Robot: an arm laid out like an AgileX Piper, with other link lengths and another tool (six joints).
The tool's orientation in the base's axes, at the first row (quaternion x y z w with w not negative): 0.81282, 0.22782, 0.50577, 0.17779
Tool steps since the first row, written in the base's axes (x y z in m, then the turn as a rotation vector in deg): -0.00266, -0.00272, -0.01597, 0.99, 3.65, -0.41; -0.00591, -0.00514, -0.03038, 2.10, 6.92, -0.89; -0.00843, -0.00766, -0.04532, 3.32, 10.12, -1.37; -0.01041, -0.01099, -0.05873, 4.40, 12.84, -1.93
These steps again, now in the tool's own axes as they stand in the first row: -0.01436, -0.00654, 0.00455, 2.09, -3.06, 0.85; -0.02762, -0.01263, 0.00788, 3.96, -5.83, 1.87; -0.04105, -0.01877, 0.01210, 5.83, -8.51, 2.99; -0.05358, -0.02334, 0.01621, 7.33, -10.86, 4.04
